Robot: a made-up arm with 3 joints.
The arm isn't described. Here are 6 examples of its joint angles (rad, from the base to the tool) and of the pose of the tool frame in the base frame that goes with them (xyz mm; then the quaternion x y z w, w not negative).
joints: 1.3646 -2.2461 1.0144
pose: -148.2 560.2 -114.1 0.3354 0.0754 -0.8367 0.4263
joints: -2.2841 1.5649 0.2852
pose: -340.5 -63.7 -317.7 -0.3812 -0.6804 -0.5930 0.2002
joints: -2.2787 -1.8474 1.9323
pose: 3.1 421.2 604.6 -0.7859 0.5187 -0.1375 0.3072
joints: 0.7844 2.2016 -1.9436
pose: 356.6 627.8 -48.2 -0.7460 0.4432 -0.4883 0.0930
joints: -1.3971 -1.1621 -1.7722
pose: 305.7 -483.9 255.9 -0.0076 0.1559 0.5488 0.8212
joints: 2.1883 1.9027 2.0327
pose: 183.1 -15.9 -639.1 0.4184 0.0451 0.6985 0.5788
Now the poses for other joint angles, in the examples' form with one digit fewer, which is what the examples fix.
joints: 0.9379 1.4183 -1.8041
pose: 602 349 149 -0.591 0.744 -0.273 0.151
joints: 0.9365 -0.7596 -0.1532
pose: -278 -316 -53 0.343 0.481 -0.142 0.794
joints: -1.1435 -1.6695 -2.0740
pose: 592 -260 172 -0.028 0.301 0.741 0.600
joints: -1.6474 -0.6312 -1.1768
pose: -8 -524 114 0.049 -0.222 0.306 0.924
